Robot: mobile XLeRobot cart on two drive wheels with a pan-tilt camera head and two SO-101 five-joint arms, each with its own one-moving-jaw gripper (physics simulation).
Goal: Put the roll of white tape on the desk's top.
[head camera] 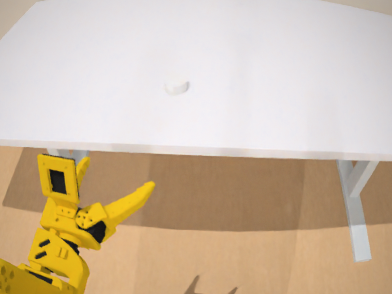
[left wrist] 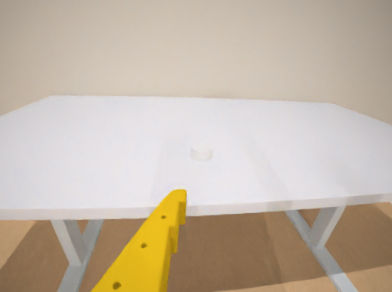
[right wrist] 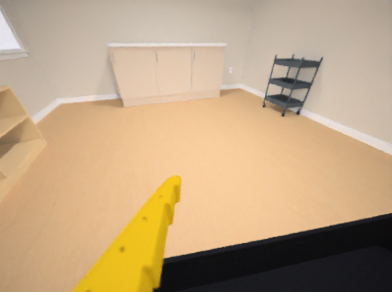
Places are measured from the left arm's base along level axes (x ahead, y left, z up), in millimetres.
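Where they show: left hand, its tool point: (head camera: 88, 161) (left wrist: 186, 202); right hand, its tool point: (right wrist: 180, 185).
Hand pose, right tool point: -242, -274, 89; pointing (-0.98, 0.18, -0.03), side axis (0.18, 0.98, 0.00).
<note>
After its pixels a point has its place, as x, y, z.
The roll of white tape (head camera: 176, 87) {560, -16, -34} (left wrist: 202, 153) {559, -10, -35} lies flat on the white desk's top (head camera: 280, 75) {678, -226, -55} (left wrist: 100, 155) {559, 214, -55}, nearer the front edge than the back. My left gripper (head camera: 119, 174) (left wrist: 179, 200) is open and empty. In the head camera it is at the lower left, in front of the desk's front edge and apart from the tape. In the left wrist view one notched jaw shows, below and left of the tape. My right gripper (right wrist: 175, 184) also shows one notched jaw, so it is open, over the floor. The tape does not show in the right wrist view.
Grey desk legs (head camera: 357, 225) (left wrist: 327, 225) {864, -682, -573} stand under the desk. The right wrist view shows a black tray edge (right wrist: 300, 240) at the lower right, a low cabinet (right wrist: 172, 75) {-2944, -202, -311} at the back, a dark trolley (right wrist: 299, 63) {-2072, 1358, -64} and a wooden shelf unit (right wrist: 20, 155) {-1502, -1656, -696} at the left.
</note>
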